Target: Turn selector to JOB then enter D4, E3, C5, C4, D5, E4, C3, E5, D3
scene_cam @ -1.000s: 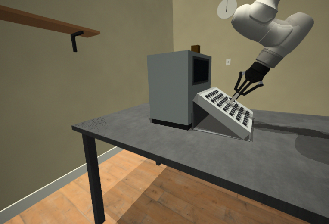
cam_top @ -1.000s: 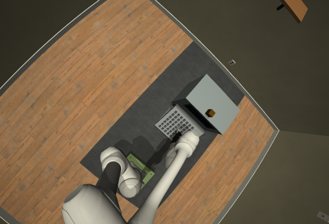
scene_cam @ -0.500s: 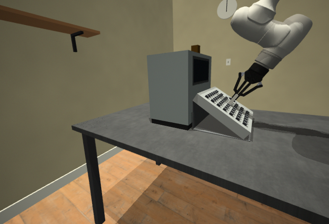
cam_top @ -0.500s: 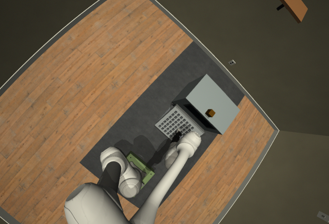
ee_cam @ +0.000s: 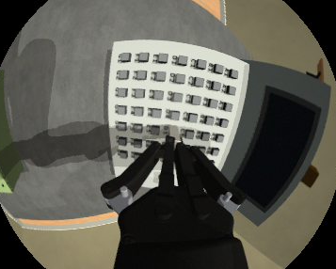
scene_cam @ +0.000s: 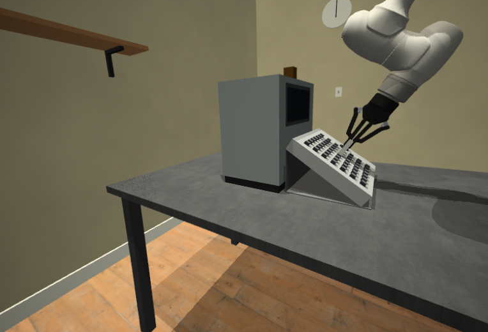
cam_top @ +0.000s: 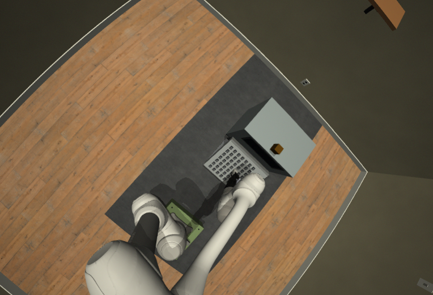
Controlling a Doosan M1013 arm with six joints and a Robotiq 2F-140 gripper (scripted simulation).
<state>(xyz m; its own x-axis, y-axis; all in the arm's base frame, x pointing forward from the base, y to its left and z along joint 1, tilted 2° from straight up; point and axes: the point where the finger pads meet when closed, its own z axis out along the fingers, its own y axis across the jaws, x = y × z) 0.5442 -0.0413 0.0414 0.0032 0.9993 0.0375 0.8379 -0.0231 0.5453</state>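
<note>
Right now the key E4 is 10 mm behind my hand, 30 mm to the left of it and 40 mm below it. The rest, counted from my hand: keypad 40 mm ahead, 10 mm to the right, 60 mm below; then black selector knob 20 mm ahead, 130 mm to the right, 20 mm below.
</note>
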